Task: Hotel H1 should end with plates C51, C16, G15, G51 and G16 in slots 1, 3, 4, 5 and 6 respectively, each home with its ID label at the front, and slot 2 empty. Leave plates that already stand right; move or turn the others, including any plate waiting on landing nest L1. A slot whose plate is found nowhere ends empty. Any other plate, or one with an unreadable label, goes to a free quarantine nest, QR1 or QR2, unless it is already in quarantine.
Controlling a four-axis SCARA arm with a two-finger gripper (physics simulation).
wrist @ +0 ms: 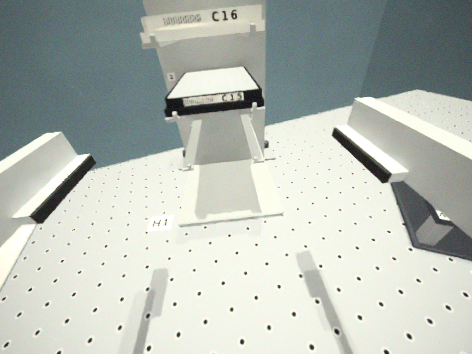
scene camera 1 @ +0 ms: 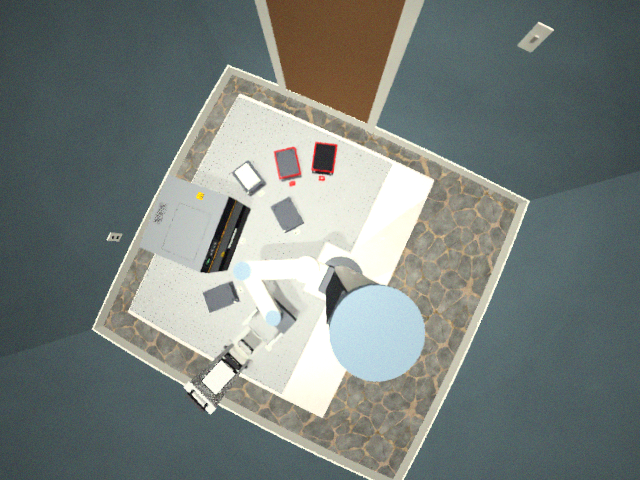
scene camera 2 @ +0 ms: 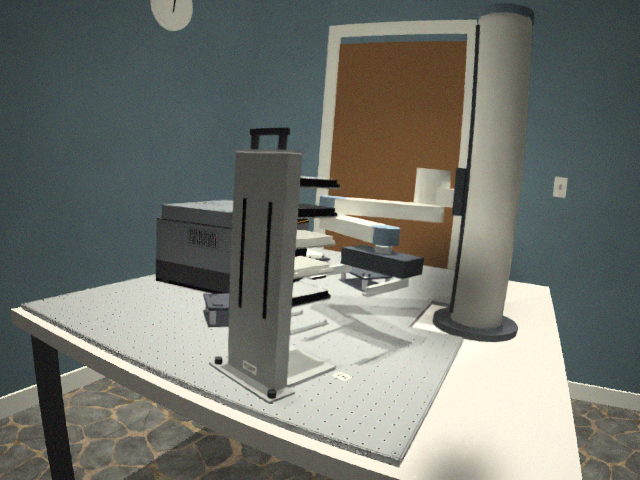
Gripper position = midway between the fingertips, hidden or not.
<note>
In view: my gripper (scene camera 2: 335, 282), a plate C15 (wrist: 227, 89) and a hotel H1 (scene camera 2: 261, 177).
The hotel H1 is seen too in scene camera 1 (scene camera 1: 197, 380).
</note>
